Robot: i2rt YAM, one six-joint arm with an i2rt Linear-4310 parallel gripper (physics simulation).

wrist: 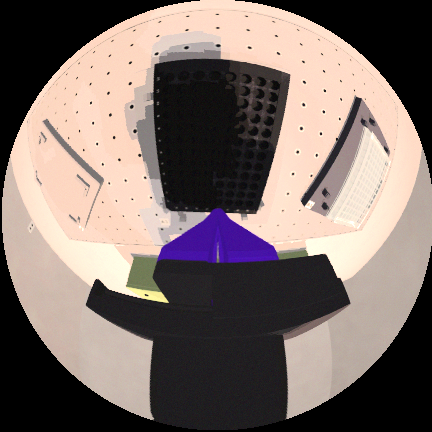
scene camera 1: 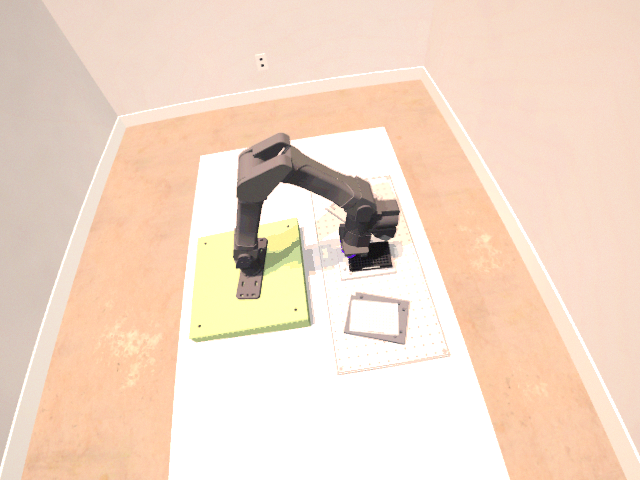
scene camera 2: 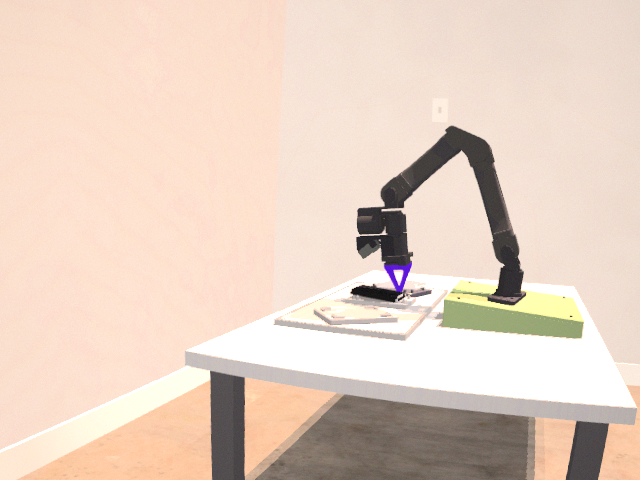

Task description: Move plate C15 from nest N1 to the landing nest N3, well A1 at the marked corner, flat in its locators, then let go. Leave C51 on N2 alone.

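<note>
A black well plate sits on the white middle nest. A white plate lies in a dark grey nest. I cannot read labels to tell which plate is C15 or C51. The empty white nest with corner locators looks like the landing nest; the arm partly hides it in scene view 1. My gripper is shut and empty, pointing down, its purple tips at the black plate's base-side edge; contact is unclear. Well A1 cannot be made out.
The perforated board carries all three nests on the white table. The green base block carries the arm and stands beside the board.
</note>
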